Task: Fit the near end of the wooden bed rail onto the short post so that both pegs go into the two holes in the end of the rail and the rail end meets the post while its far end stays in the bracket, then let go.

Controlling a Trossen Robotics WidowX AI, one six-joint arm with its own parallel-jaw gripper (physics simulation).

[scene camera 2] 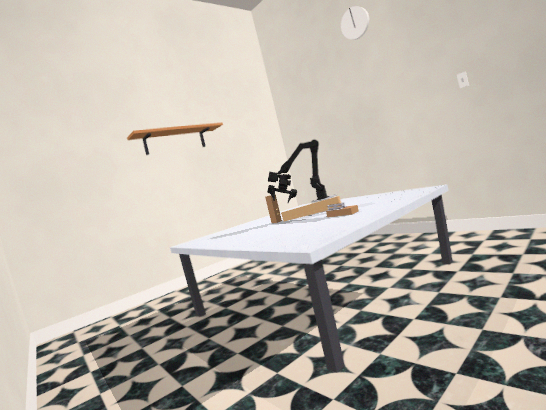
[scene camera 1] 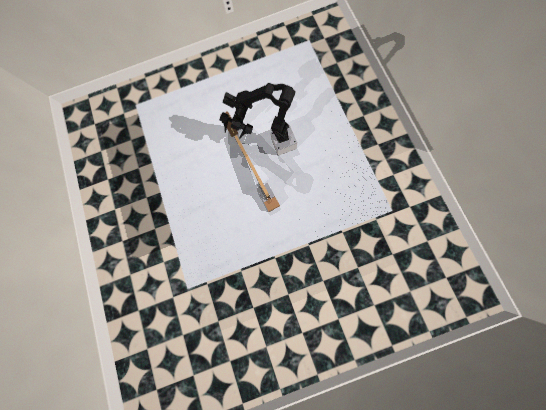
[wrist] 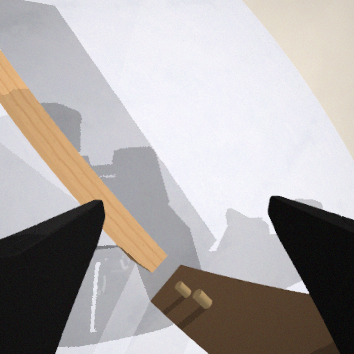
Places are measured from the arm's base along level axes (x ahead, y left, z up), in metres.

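Pixels of known places: gripper, fingertip midpoint: (scene camera 2: 281, 201) (scene camera 1: 232, 135) (wrist: 187, 206); arm's base at its link origin: (scene camera 2: 322, 198) (scene camera 1: 282, 136).
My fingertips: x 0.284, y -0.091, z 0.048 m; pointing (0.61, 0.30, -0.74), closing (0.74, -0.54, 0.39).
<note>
For each thing: its top centre in the pictures, then the offset to it from my fingertips. "spot": a spot on its surface instead. Level surfaces: height alone.
- short post at a spot on its surface: (wrist: 250, 312) spot: dx -0.003, dy -0.072, dz -0.005 m
- orange-brown block at its top centre: (scene camera 2: 341, 208) (scene camera 1: 268, 196) dx -0.076, dy +0.403, dz -0.093 m
- white table at its surface level: dz -0.128 m
The light wooden rail (scene camera 1: 251, 165) (scene camera 2: 310, 208) (wrist: 75, 165) runs from the bracket (scene camera 2: 335, 206) at its far end toward the short post (scene camera 2: 273, 209) (wrist: 250, 312). In the wrist view, two pegs (wrist: 183, 289) (wrist: 202, 299) stand bare on the brown post face, and the rail's near end lies a small gap away from the post. The holes in the rail end do not show. My gripper (scene camera 2: 282, 198) (wrist: 187, 206) is open and empty, above the near end beside the post's top. The rail's near end lies between the fingers' lines of sight, not gripped.
The bracket stands by an orange-brown block (scene camera 1: 272, 204) (scene camera 2: 345, 211) on the white table (scene camera 1: 210, 240) (scene camera 2: 250, 245). The arm's base (scene camera 1: 285, 144) stands to the right of the rail in the first scene view. A wall shelf (scene camera 2: 175, 131) hangs beyond the table.
</note>
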